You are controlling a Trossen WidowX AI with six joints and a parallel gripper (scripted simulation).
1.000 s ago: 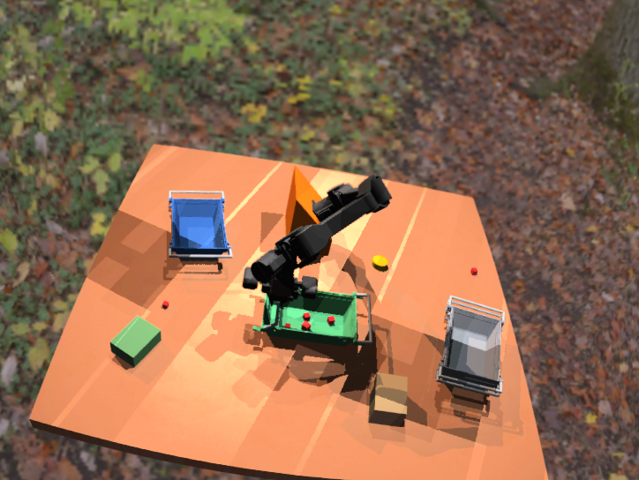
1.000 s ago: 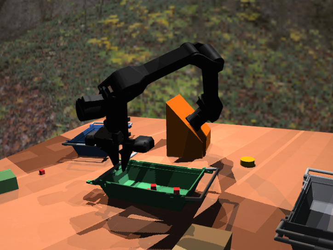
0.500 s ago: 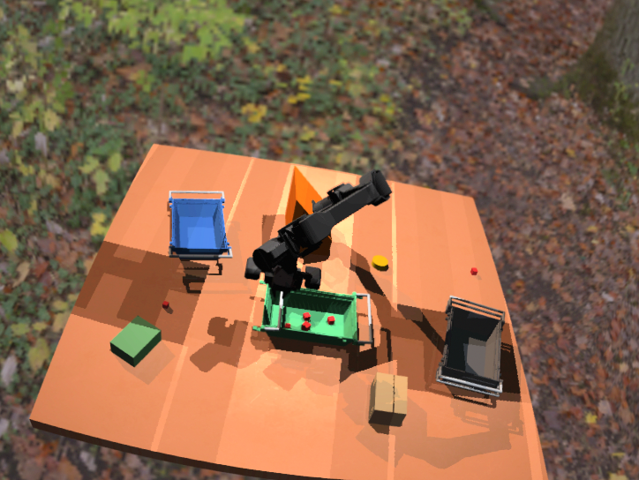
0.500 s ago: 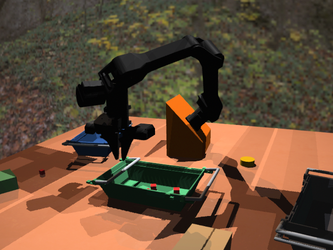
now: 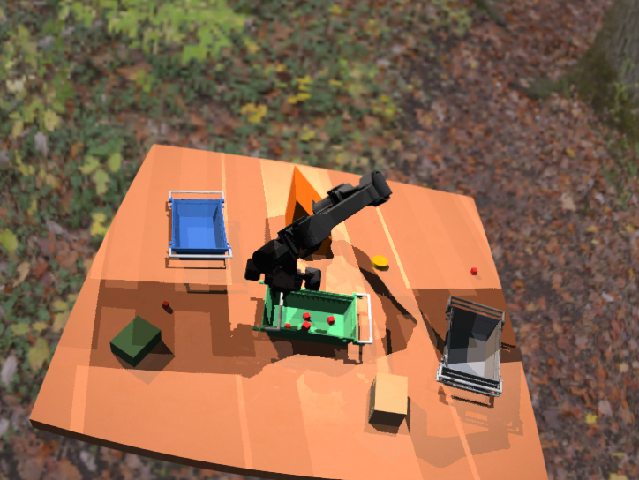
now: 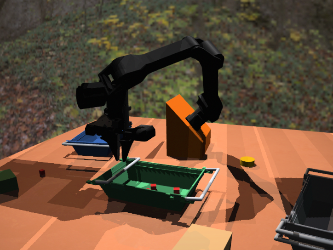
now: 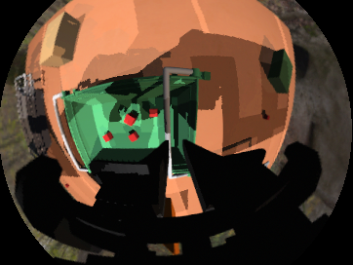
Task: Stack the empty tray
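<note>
My gripper tip is 31 cm past the blue tray, 25 cm to the left of it and 4 cm above it. From my gripper tip the other things lie so: yellow disc 28 cm behind, 32 cm to the left, 8 cm below; tan box 27 cm ahead, 28 cm to the left, 6 cm below; green box 16 cm ahead, 36 cm to the right, 7 cm below.
</note>
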